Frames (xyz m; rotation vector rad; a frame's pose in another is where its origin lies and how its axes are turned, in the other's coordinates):
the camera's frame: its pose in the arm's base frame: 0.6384 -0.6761 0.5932 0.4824 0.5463 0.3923
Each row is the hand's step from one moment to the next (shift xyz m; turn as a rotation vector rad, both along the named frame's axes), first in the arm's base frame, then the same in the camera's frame.
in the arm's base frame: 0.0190 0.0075 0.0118 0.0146 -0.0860 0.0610
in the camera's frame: 0.0138 0.0081 0.0173 -0.0534 -0.0412 0.0823
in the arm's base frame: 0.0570 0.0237 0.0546 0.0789 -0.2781 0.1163
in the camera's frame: 0.0344 0.0355 0.0659 -0.1157 -0.1834 0.2238
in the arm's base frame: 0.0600 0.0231 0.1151 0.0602 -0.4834 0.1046
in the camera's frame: 0.0125 0.0665 0.1132 -0.2230 -0.3532 0.2716
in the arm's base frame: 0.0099 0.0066 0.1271 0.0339 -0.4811 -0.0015
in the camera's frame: -0.0395 0.0706 0.0988 -0.2005 -0.4017 0.1762
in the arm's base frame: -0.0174 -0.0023 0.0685 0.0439 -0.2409 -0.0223
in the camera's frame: -0.0419 0.0384 0.0421 -0.0707 -0.2186 0.0876
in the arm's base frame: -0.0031 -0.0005 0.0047 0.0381 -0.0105 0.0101
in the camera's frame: -0.0045 0.0028 0.0019 0.0210 -0.0118 0.0329
